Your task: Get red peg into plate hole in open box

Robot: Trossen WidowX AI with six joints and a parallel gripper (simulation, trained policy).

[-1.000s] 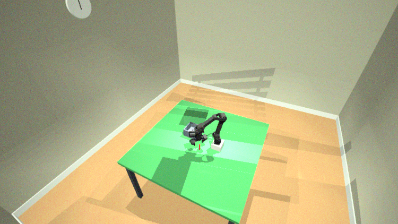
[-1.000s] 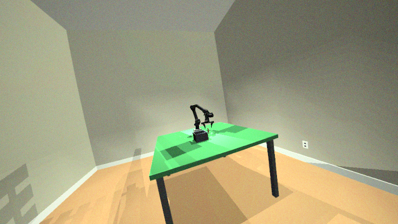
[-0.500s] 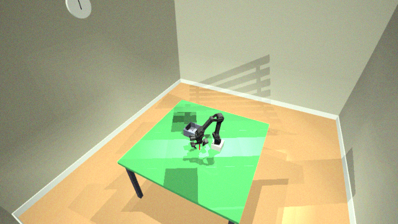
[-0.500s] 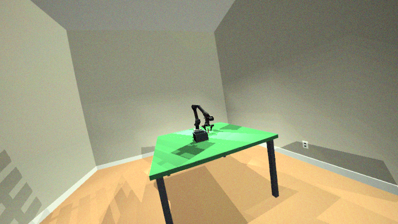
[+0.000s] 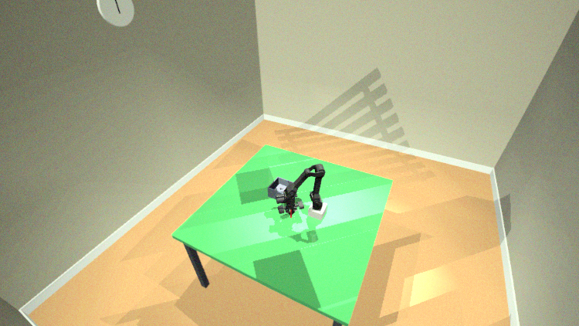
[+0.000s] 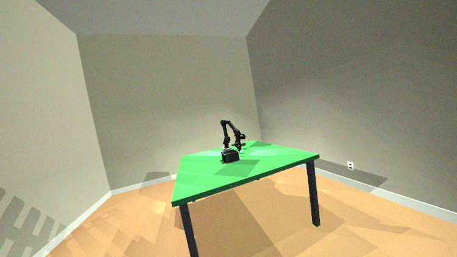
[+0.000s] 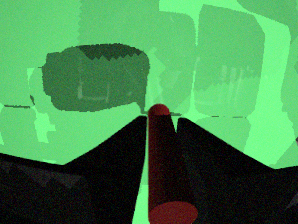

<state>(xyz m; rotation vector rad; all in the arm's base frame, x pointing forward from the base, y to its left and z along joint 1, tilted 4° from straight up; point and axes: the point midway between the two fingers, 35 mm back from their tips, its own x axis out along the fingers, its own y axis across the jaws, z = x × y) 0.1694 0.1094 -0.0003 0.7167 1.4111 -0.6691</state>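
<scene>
Now: the red peg 1 cm above my gripper tip. Also, from my gripper tip: grey box 20 cm to the right, 17 cm ahead; then plate 20 cm to the right, 17 cm ahead, 2 cm above.
</scene>
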